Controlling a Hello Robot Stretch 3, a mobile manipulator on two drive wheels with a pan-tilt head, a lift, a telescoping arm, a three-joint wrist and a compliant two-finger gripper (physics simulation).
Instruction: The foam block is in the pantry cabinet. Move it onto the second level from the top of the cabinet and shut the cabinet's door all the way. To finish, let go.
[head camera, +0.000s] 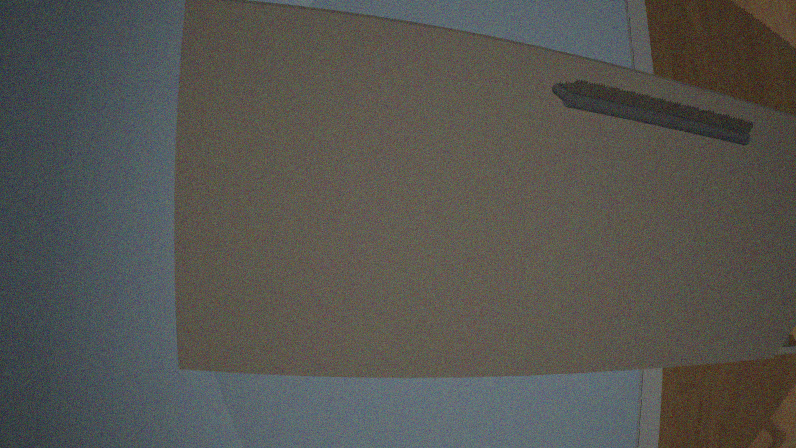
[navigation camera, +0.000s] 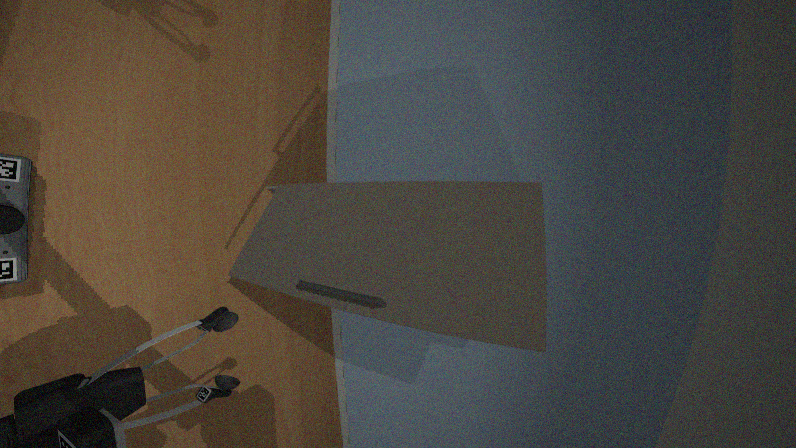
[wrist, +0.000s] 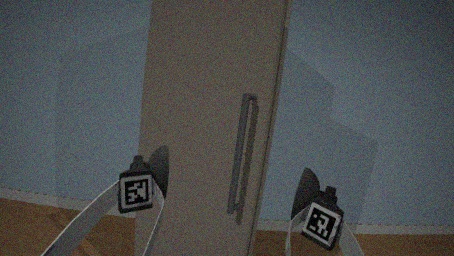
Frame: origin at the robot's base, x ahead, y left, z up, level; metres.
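Seen in the pictures: gripper, fingertip midpoint: (navigation camera: 236, 347); robot's base, link origin: (navigation camera: 2, 217).
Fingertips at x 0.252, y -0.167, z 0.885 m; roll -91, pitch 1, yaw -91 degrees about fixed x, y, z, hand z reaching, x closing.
Observation:
Offsets run from my fingertips to a thing's top centre. "spot": to the spot under its first point. Level surfaces: height alone.
The pantry cabinet's grey-brown door {spot: 0.534 m ahead, 0.151 m left, 0.240 m up} (head camera: 389, 222) (navigation camera: 434, 239) (wrist: 200, 75) shows with its long grey handle {spot: 0.381 m ahead, 0.003 m right, 0.063 m down} (head camera: 657, 119) (navigation camera: 340, 293) (wrist: 240, 150). The door looks closed against the cabinet; a thin dark seam runs along its handle-side edge in the wrist view. A very small gap cannot be ruled out. My gripper (navigation camera: 224, 351) (wrist: 233, 175) is open and empty, in front of the cabinet and apart from the handle, its fingers spread wide. The foam block does not show, and the cabinet's inside and levels are hidden behind the door.
A blue wall (head camera: 100, 222) (navigation camera: 629, 166) (wrist: 410, 125) stands behind the cabinet, with a pale baseboard (head camera: 650, 406) (navigation camera: 332, 133) at its foot. The wooden floor {0.884 m down} (navigation camera: 167, 166) carries shadows of the robot. Part of the robot's grey base (navigation camera: 21, 239) shows at the navigation view's left edge.

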